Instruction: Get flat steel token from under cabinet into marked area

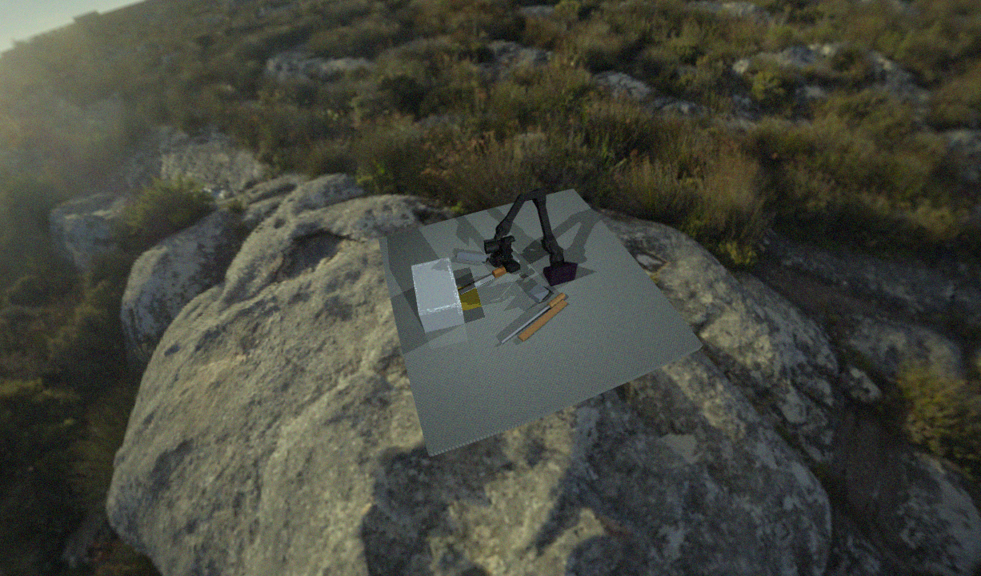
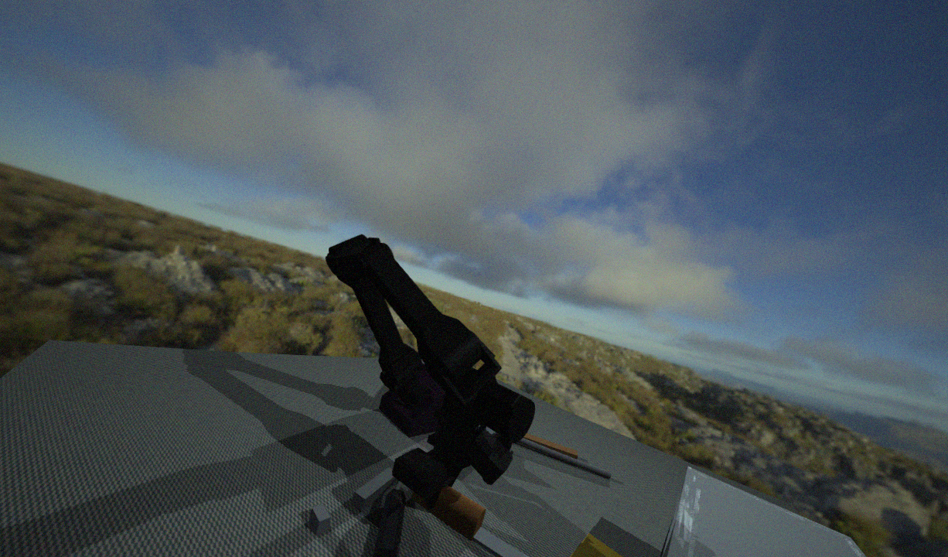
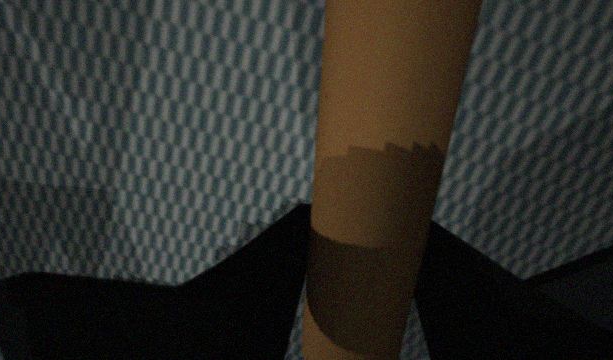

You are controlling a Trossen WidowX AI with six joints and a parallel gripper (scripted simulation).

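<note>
My gripper tip is now 70 mm past the grey bar and 60 mm to the left of it. Also, from my gripper tip: grey block: 80 mm behind, 220 mm to the left, 10 mm above; then small grey cube: 60 mm behind, 160 mm to the right; then wooden stick: 30 mm behind, 360 mm to the left.
</note>
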